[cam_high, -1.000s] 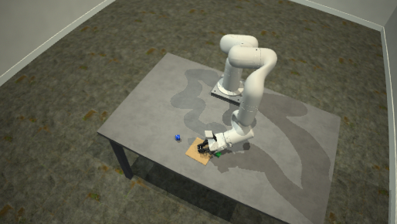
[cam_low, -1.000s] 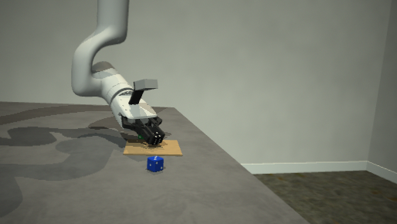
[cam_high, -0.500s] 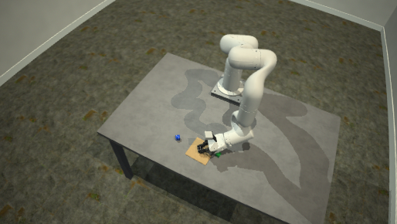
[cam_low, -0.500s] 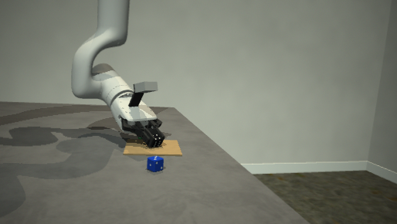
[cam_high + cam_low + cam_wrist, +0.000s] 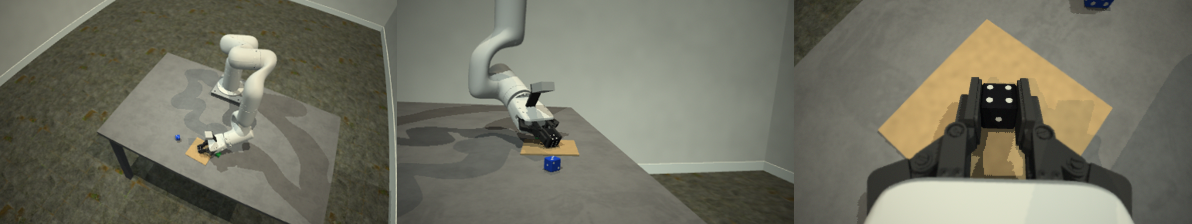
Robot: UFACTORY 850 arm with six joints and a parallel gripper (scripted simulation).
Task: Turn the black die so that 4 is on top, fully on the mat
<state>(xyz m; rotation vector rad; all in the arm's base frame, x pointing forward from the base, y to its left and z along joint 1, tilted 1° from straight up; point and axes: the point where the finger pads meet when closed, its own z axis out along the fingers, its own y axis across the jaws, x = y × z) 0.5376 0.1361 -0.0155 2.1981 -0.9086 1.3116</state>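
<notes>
My hand is 10 mm above the black die. Also, from my hand: blue die (20 mm ahead, 160 mm to the right, 20 mm below); green die (40 mm behind, 100 mm to the left, 20 mm below); tan mat (30 mm below).
</notes>
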